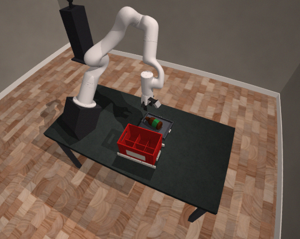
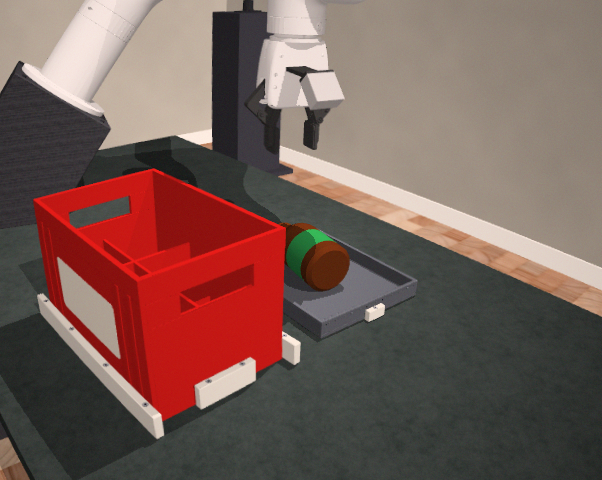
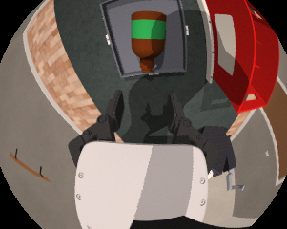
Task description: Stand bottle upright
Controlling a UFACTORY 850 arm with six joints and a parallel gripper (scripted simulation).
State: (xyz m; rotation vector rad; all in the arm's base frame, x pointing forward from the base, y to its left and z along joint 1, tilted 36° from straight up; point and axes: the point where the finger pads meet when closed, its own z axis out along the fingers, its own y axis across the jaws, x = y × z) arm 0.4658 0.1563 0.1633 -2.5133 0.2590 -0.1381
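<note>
My hand is 50 mm short of the brown bottle, 10 mm to the left of it and 160 mm above it. Round my hand: grey shallow tray (80 mm ahead, 10 mm to the right, 190 mm below); then red crate (90 mm ahead, 280 mm to the right, 120 mm below).
</note>
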